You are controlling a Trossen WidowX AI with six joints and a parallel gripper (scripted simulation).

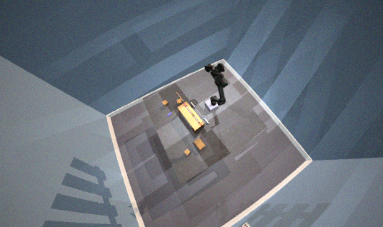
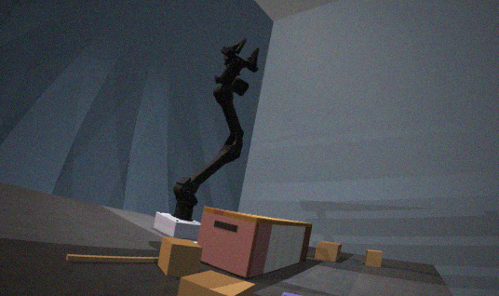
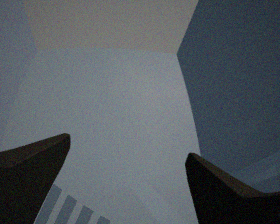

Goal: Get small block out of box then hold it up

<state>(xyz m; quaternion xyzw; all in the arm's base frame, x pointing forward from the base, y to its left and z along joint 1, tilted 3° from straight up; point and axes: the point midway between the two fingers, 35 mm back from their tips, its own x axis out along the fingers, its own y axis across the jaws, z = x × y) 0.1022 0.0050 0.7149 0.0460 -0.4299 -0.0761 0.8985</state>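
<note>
Now: gripper tip 180 mm short of the orange block, 20 mm to the left of it and 710 mm above it. The rest, counted from my gripper tip: thin yellow stick: 140 mm ahead, 390 mm to the right, 790 mm below.
</note>
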